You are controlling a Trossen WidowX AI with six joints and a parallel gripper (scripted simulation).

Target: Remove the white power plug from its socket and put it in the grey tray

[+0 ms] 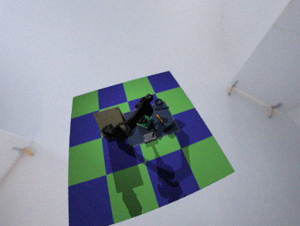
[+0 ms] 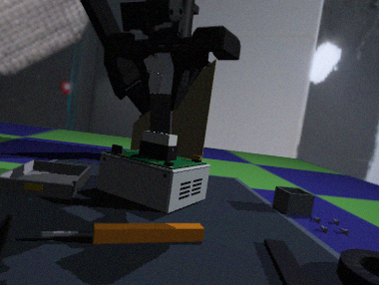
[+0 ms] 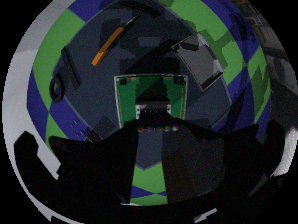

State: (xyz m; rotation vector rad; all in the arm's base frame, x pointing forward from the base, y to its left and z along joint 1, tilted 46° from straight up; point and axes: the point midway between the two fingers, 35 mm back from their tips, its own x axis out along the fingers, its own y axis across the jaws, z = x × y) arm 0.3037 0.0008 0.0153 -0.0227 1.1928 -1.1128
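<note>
The white power plug lies 4 cm below my gripper tip. Round my gripper tip: black bar: 22 cm ahead, 9 cm to the left, 12 cm below; dark mat: 5 cm ahead, 12 cm below.
</note>
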